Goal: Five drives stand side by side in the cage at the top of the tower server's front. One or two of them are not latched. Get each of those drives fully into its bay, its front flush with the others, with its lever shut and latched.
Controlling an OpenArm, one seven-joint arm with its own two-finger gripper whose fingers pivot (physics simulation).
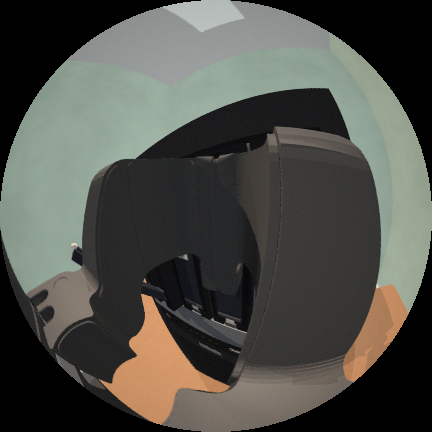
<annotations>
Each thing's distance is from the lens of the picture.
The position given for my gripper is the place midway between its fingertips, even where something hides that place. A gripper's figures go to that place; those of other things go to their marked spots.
my gripper (226,226): 6 cm
black tower server (251,118): 6 cm
</annotations>
